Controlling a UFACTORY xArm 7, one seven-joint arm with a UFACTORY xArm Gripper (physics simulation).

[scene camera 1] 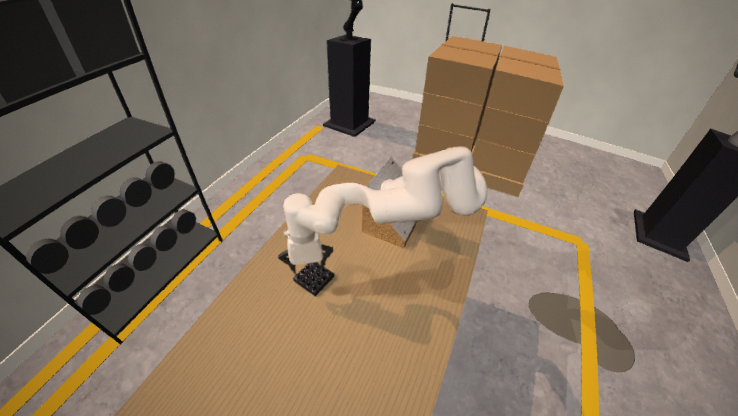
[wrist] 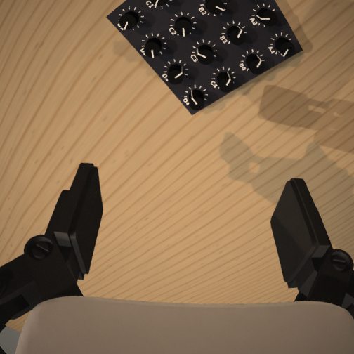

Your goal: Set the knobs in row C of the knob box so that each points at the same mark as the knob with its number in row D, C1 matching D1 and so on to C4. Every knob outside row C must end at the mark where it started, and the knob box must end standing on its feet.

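Frame: origin at the arm's base, x back, y right, z up, level; metres.
Seen in the pictures: gripper, between the fingertips: [scene camera 1: 308, 268].
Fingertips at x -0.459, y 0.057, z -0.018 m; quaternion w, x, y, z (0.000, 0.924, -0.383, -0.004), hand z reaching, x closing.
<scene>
A point is followed by its place in that frame.
The black knob box [scene camera 1: 314, 278] {y 0.070, x -0.430, z -0.123 m} [wrist: 155, 25] sits knobs up on the wooden mat; its feet are hidden. The wrist view cuts off its top corner, with A1, A2 and B1 out of view. There, the lines on knobs C1 [wrist: 160, 2] and D1 [wrist: 129, 21] both slant down-left, and those on C2 [wrist: 183, 26] and D2 [wrist: 153, 47] point down. C3 [wrist: 205, 53] and D3 [wrist: 176, 74] differ, as do C4 [wrist: 226, 80] and D4 [wrist: 196, 97]; exact marks are too small to tell. My gripper [scene camera 1: 309, 264] {y 0.057, x -0.459, z -0.018 m} [wrist: 191, 193] is open and empty, beside the box, apart from its knobs.
The wooden mat [scene camera 1: 289, 351] {y -0.019, x -0.676, z -0.159 m} lies under the box. Behind the arm stands a block with a grey plate [scene camera 1: 386, 173] {y 0.059, x 0.050, z 0.051 m}. A rack [scene camera 1: 175, 135] with dark round weights stands at left, stacked cartons [scene camera 1: 457, 116] at the back, and black pedestals [scene camera 1: 348, 82] [scene camera 1: 682, 201] at back and right.
</scene>
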